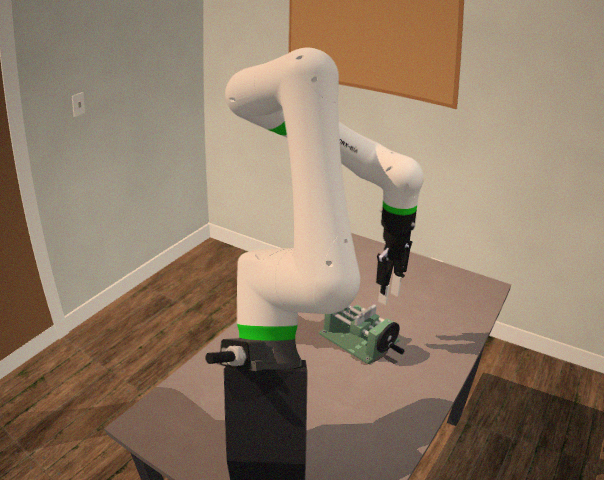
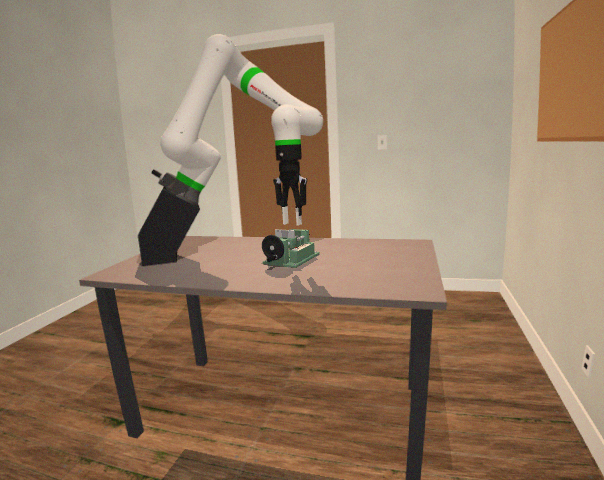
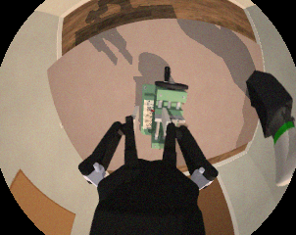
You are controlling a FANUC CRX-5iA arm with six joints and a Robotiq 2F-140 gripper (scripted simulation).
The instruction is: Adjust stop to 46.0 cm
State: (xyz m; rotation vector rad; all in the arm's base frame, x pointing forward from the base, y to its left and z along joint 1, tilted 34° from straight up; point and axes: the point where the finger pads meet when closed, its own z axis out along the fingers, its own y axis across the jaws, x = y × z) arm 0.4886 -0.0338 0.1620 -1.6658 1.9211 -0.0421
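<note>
My gripper is now 140 mm above the black handwheel, 70 mm to the left of it and 50 mm past it. Also, from my hand: green stop fixture 100 mm below, 40 mm to the left, 40 mm behind.
</note>
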